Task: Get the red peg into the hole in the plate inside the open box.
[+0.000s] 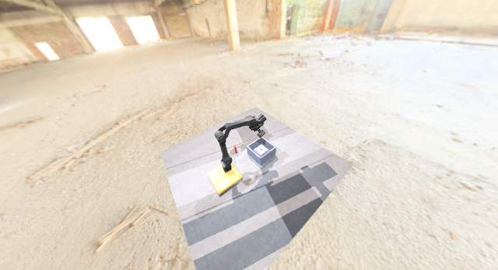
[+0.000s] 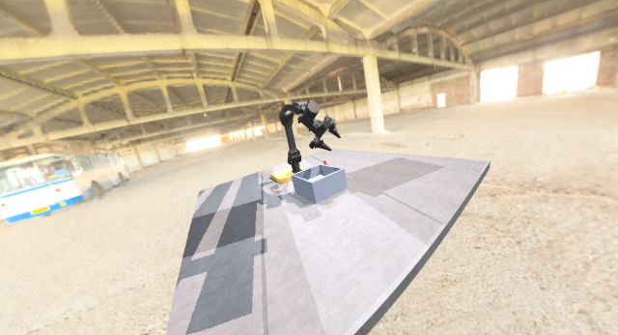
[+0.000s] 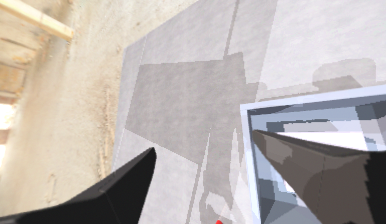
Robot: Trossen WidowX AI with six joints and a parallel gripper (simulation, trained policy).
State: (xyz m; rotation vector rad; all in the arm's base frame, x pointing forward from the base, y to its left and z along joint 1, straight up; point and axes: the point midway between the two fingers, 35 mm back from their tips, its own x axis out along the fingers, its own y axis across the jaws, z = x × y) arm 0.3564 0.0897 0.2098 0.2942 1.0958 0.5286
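Right now my gripper tip is 220 mm past the red peg, 170 mm above it and 40 mm to the right of it. Round my gripper tip: grey-blue box (180 mm below, 120 mm to the right, 20 mm behind).
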